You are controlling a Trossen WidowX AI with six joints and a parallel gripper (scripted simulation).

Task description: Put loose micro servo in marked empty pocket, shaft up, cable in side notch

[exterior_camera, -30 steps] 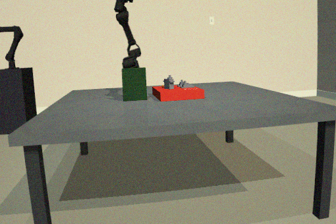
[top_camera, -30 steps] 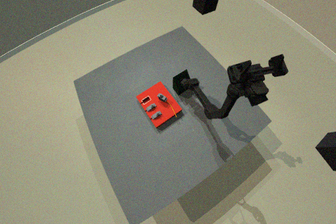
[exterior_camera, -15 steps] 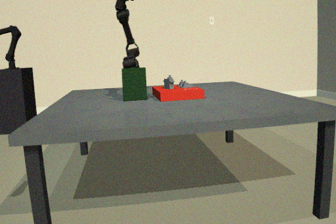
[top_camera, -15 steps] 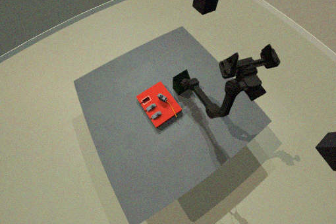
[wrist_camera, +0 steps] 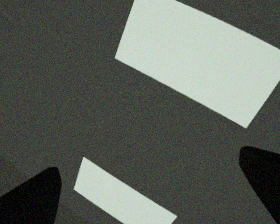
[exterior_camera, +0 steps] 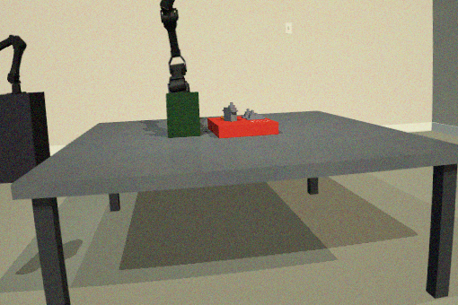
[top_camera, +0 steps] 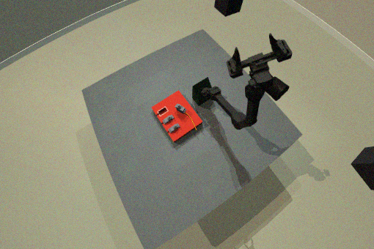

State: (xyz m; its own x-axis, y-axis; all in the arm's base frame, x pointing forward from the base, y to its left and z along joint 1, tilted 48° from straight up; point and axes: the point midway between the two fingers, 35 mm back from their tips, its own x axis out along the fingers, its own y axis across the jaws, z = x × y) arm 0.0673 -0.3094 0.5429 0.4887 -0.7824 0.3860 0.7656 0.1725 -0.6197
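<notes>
My gripper tip is now 180 mm short of the red deck, 170 mm to the left of it and 720 mm above it.
</notes>
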